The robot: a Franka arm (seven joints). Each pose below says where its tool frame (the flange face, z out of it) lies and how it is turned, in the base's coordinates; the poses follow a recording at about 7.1 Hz.
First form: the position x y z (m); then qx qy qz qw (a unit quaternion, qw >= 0).
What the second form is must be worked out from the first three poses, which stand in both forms.
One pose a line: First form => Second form
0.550, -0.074, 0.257, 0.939, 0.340, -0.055, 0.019 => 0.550, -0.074, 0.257, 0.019, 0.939, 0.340, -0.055
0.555, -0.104, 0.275, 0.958, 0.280, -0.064, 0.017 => 0.555, -0.104, 0.275, 0.017, 0.958, 0.280, -0.064
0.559, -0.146, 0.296, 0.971, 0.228, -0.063, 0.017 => 0.559, -0.146, 0.296, 0.017, 0.971, 0.228, -0.063
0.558, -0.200, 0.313, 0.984, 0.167, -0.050, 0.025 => 0.558, -0.200, 0.313, 0.025, 0.984, 0.167, -0.050
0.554, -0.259, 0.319, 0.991, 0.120, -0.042, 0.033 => 0.554, -0.259, 0.319, 0.033, 0.991, 0.120, -0.042
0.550, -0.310, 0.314, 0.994, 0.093, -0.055, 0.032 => 0.550, -0.310, 0.314, 0.032, 0.994, 0.093, -0.055
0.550, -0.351, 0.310, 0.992, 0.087, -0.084, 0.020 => 0.550, -0.351, 0.310, 0.020, 0.992, 0.087, -0.084
